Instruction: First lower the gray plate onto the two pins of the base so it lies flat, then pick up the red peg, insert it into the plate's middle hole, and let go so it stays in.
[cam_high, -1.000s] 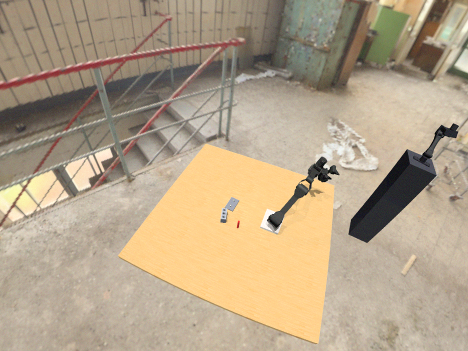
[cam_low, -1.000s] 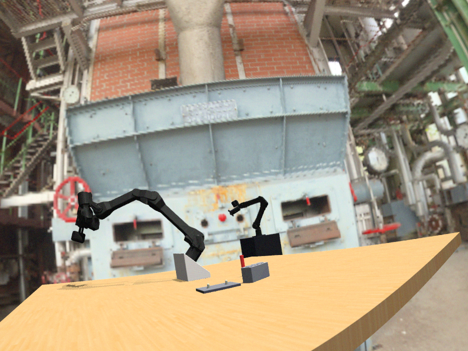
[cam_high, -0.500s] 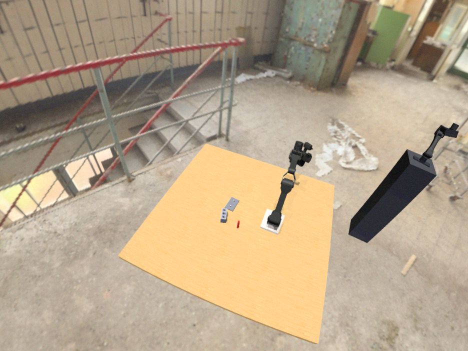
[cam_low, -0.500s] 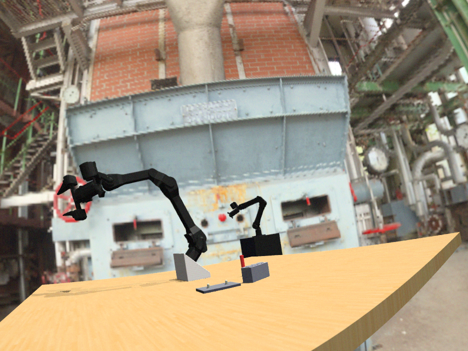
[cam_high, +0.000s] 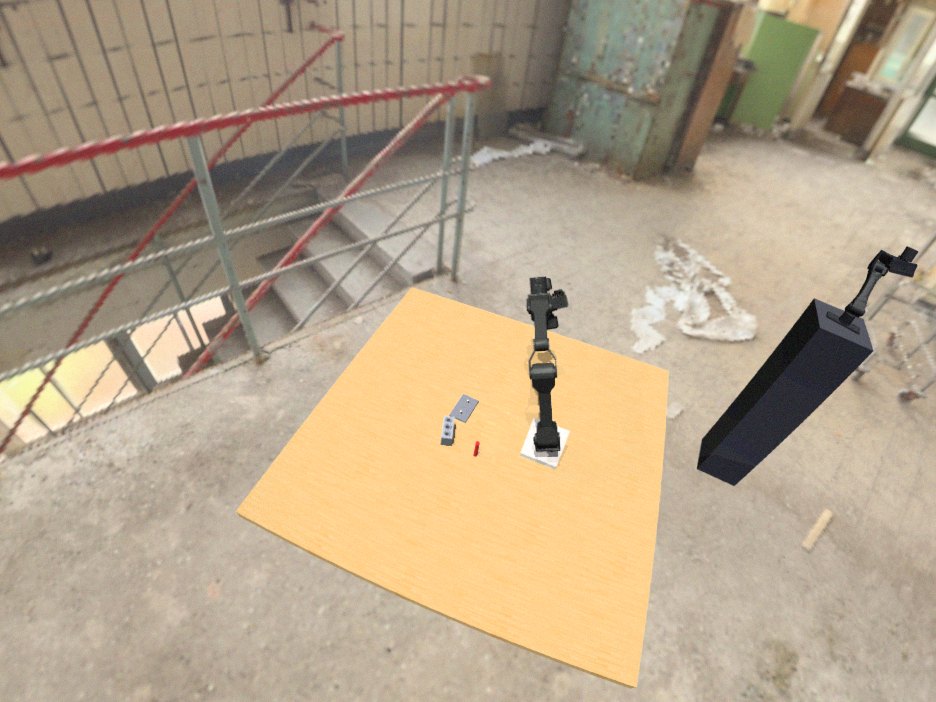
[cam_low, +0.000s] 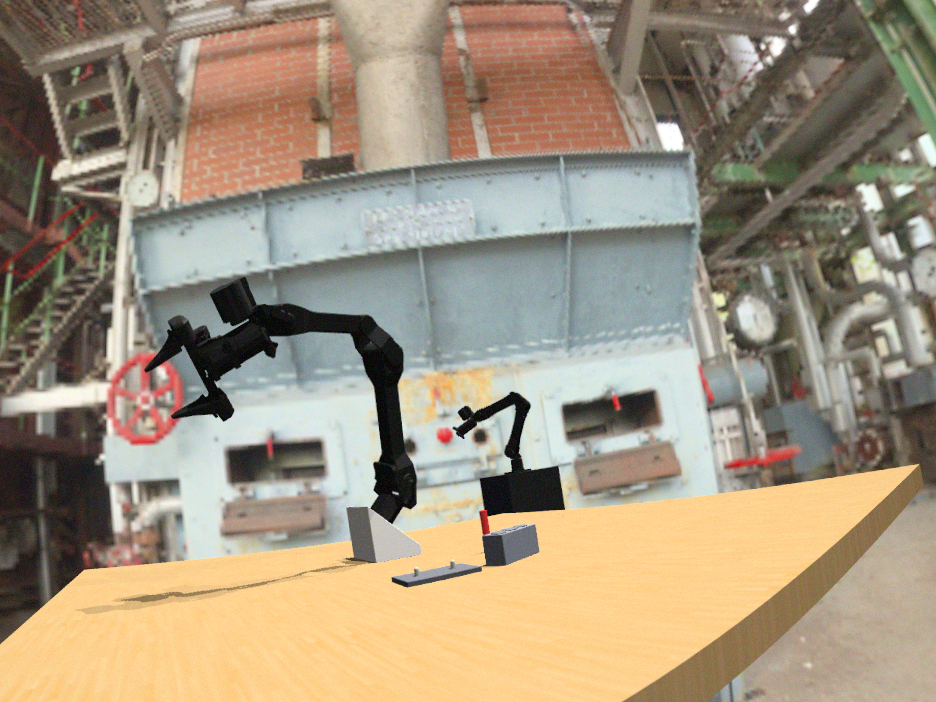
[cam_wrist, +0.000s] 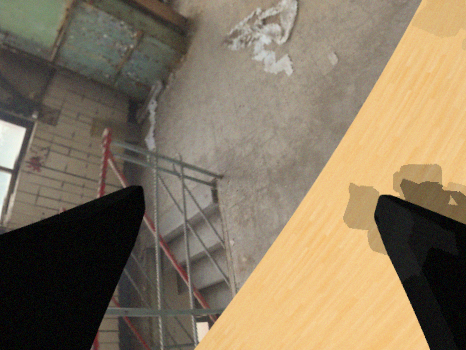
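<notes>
The gray plate lies 53 cm to the left of my gripper tip, 29 cm below it and 13 cm ahead of it. The rest, counted from my gripper tip: red peg (55 cm to the left, 29 cm below); then dark flat base (39 cm to the left, 32 cm below, 13 cm ahead).
</notes>
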